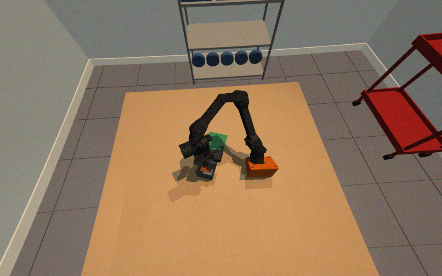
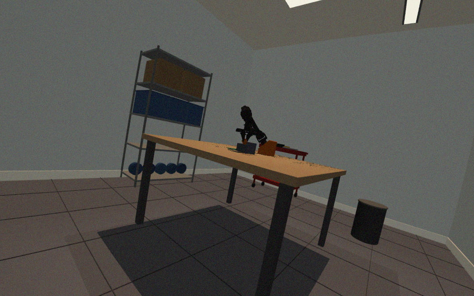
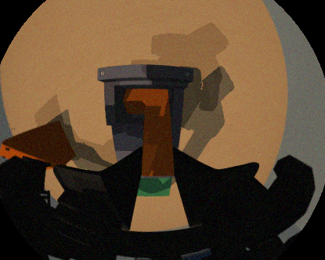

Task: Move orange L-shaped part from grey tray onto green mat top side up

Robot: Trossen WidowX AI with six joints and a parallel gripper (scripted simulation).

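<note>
The green mat lies 130 mm to the right of my gripper tip, 100 mm below it and 70 mm behind it. From my gripper tip the other things lie so: orange L-shaped part: 40 mm to the left, 30 mm below.
</note>
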